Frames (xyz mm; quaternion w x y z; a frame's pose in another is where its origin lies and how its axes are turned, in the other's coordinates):
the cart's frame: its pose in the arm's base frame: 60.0 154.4 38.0 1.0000 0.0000 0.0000 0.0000
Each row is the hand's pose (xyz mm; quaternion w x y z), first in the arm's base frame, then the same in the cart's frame.
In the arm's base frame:
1: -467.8 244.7 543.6 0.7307 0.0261 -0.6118 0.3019
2: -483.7 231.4 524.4 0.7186 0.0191 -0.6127 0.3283
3: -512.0 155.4 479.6 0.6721 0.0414 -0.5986 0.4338
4: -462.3 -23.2 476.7 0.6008 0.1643 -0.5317 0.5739
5: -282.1 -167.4 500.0 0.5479 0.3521 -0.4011 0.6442
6: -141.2 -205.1 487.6 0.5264 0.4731 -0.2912 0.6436
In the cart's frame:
1: -527.8 90.3 505.6 0.7307 0.0261 -0.6118 0.3019
2: -543.7 77.0 486.4 0.7186 0.0191 -0.6127 0.3283
3: -572.0 1.0 441.6 0.6721 0.0414 -0.5986 0.4338
4: -522.3 -177.6 438.7 0.6008 0.1643 -0.5317 0.5739
5: -342.1 -321.8 462.0 0.5479 0.3521 -0.4011 0.6442
6: -201.2 -359.5 449.6 0.5264 0.4731 -0.2912 0.6436

